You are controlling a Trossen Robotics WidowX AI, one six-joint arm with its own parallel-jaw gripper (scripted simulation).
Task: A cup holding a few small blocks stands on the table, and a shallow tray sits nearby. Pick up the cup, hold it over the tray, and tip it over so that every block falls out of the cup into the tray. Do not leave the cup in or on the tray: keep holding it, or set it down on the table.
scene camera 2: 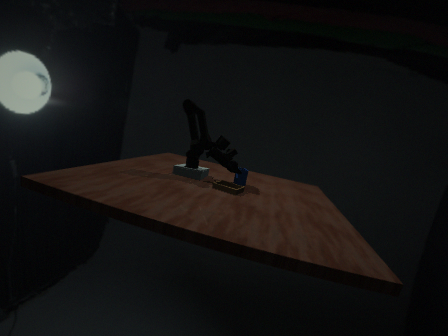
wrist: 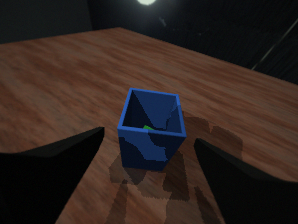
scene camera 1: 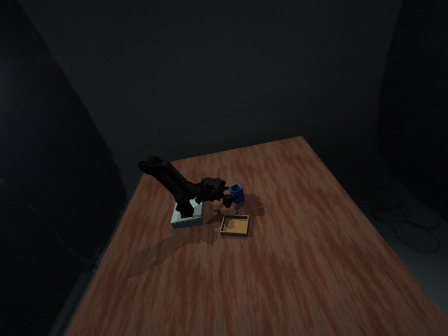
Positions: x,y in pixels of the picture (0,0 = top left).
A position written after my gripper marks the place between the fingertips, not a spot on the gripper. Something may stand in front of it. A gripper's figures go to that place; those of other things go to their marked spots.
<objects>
My gripper (wrist: pixel 150 136) is 11 cm from the lens. A blue cup (wrist: pixel 140 148): 12 cm from the lens.
</objects>
